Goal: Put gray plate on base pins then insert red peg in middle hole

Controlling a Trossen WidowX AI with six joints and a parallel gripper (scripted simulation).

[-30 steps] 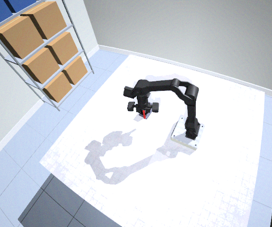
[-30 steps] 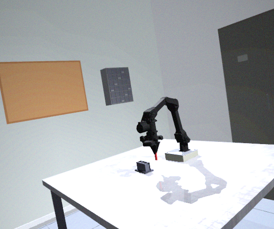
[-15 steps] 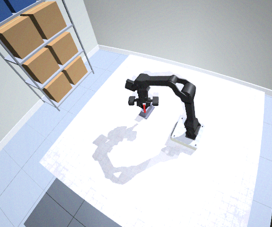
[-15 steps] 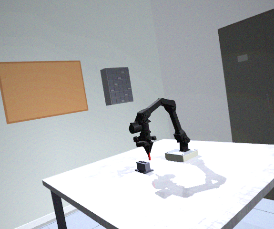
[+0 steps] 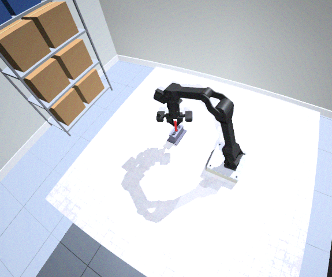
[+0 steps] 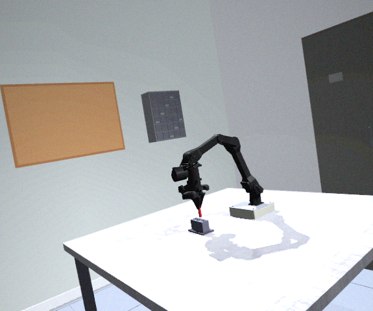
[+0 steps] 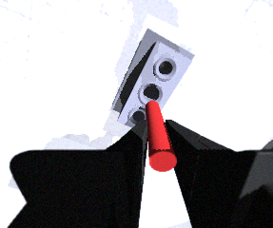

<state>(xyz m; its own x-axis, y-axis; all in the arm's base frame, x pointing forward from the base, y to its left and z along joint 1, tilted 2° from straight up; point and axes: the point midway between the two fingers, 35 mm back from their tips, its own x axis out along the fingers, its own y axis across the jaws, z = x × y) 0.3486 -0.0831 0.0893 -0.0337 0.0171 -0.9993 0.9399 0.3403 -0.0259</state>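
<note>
Right now the gray plate is 7 cm below my gripper tip and 1 cm to the right of it. The rest, counted from my gripper tip: base 10 cm below, 1 cm to the right; red peg right at my gripper tip.
</note>
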